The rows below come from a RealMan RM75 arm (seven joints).
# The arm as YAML. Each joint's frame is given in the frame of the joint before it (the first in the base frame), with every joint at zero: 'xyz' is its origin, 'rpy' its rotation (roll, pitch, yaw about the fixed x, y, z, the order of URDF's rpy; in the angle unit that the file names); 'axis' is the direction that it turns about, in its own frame. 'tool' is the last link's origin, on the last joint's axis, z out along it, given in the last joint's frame.
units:
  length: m
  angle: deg
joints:
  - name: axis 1
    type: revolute
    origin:
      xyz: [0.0, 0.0, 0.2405]
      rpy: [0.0, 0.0, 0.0]
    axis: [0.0, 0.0, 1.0]
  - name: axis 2
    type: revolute
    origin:
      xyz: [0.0, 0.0, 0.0]
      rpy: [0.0, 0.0, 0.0]
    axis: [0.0, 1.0, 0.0]
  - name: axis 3
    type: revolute
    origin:
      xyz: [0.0, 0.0, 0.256]
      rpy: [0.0, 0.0, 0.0]
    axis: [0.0, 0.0, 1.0]
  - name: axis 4
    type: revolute
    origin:
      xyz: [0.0, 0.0, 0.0]
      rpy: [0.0, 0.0, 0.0]
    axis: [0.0, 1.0, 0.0]
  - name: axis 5
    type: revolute
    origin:
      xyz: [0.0, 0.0, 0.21]
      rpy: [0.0, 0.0, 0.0]
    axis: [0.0, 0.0, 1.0]
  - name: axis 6
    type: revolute
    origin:
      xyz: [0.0, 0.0, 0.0]
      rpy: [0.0, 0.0, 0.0]
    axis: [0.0, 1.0, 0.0]
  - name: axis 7
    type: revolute
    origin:
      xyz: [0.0, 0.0, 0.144]
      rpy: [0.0, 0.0, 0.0]
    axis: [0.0, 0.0, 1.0]
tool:
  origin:
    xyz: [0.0, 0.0, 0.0]
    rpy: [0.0, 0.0, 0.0]
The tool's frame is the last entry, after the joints.
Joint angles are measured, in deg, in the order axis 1, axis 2, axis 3, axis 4, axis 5, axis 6, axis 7. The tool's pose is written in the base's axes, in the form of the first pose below.
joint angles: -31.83 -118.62 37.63 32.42 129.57 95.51 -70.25
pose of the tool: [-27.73 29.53 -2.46], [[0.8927 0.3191 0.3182], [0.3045 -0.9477 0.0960], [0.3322 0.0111 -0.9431]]
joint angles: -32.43 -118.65 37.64 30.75 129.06 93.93 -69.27
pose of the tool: [-27.62 29.79 -2.96], [[0.8921 0.3171 0.3219], [0.2989 -0.9484 0.1060], [0.3389 0.0017 -0.9408]]
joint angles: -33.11 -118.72 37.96 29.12 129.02 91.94 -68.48
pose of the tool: [-27.59 30.03 -3.58], [[0.8957 0.3159 0.3129], [0.2958 -0.9488 0.1111], [0.3319 -0.0069 -0.9433]]
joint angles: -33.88 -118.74 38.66 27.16 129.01 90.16 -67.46
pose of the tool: [-27.51 30.12 -4.32], [[0.9014 0.3082 0.3042], [0.2900 -0.9513 0.1042], [0.3215 -0.0057 -0.9469]]
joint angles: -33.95 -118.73 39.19 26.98 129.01 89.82 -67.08
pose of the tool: [-27.53 30.11 -4.45], [[0.9062 0.3000 0.2978], [0.2832 -0.9539 0.0993], [0.3139 -0.0056 -0.9494]]
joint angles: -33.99 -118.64 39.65 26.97 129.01 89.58 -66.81
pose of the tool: [-27.58 30.14 -4.46], [[0.9110 0.2926 0.2907], [0.2764 -0.9562 0.0964], [0.3062 -0.0074 -0.9519]]
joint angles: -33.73 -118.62 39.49 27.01 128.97 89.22 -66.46
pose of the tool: [-27.77 30.12 -4.42], [[0.9116 0.2940 0.2874], [0.2749 -0.9556 0.1058], [0.3058 -0.0174 -0.9519]]
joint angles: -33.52 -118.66 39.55 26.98 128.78 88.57 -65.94
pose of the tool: [-27.94 30.15 -4.47], [[0.9136 0.2925 0.2825], [0.2701 -0.9558 0.1161], [0.3040 -0.0298 -0.9522]]
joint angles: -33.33 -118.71 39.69 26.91 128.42 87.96 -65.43
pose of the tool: [-28.05 30.18 -4.53], [[0.9150 0.2907 0.2799], [0.2651 -0.9559 0.1261], [0.3042 -0.0411 -0.9517]]
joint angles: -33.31 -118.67 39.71 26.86 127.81 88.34 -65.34
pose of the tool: [-27.91 30.19 -4.47], [[0.9117 0.2897 0.2913], [0.2631 -0.9563 0.1276], [0.3156 -0.0397 -0.9481]]
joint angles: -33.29 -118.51 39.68 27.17 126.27 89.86 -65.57
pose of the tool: [-27.46 30.27 -4.10], [[0.9017 0.2873 0.3232], [0.2588 -0.9573 0.1289], [0.3464 -0.0327 -0.9375]]
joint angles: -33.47 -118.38 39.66 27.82 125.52 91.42 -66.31
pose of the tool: [-27.01 30.38 -3.72], [[0.8953 0.2831 0.3440], [0.2564 -0.9589 0.1216], [0.3642 -0.0207 -0.9311]]
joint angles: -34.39 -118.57 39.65 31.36 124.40 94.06 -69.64
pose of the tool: [-25.64 31.29 -2.67], [[0.8894 0.2724 0.3672], [0.2468 -0.9621 0.1160], [0.3849 -0.0126 -0.9229]]
